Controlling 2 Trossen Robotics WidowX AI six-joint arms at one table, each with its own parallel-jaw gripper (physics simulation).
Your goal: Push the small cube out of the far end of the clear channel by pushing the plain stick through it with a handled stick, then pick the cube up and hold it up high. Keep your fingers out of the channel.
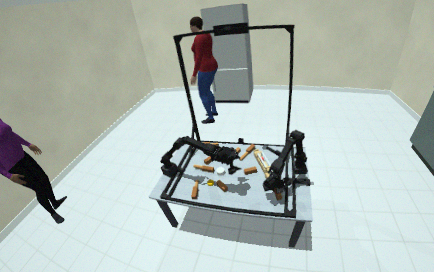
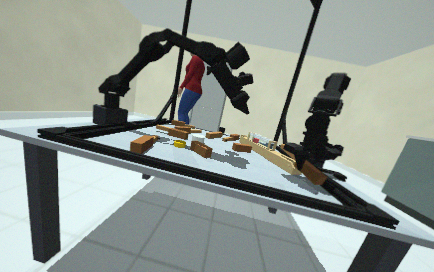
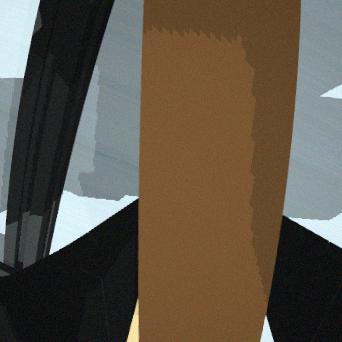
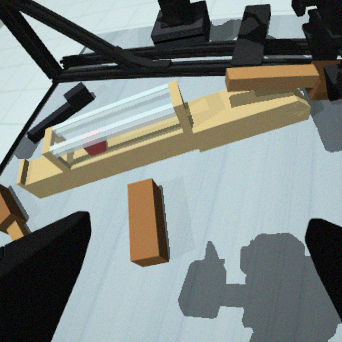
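The clear channel (image 4: 117, 117) sits in a long pale wooden base (image 4: 125, 161) (image 2: 280, 159) on the right part of the table. The small red cube (image 4: 95, 145) (image 2: 255, 140) is inside, toward the end farthest from the left gripper. My left gripper (image 3: 198, 208) (image 4: 331, 82) (image 2: 301, 161) is shut on the brown handled stick (image 3: 200, 150) (image 4: 272, 77) (image 2: 314, 173), whose bar reaches over the base's near ramp. The plain stick cannot be made out. My right gripper (image 4: 200, 226) (image 1: 233, 170) (image 2: 242, 107) is open and empty, above mid-table.
A loose brown block (image 4: 143, 222) (image 1: 250, 170) (image 2: 242, 147) lies beside the base. A black tool (image 4: 60, 114) lies behind it. A yellow disc (image 1: 210, 183) (image 2: 179, 144), a white disc (image 1: 220, 170) (image 2: 198, 137) and several brown pieces lie farther left. Black rails edge the table.
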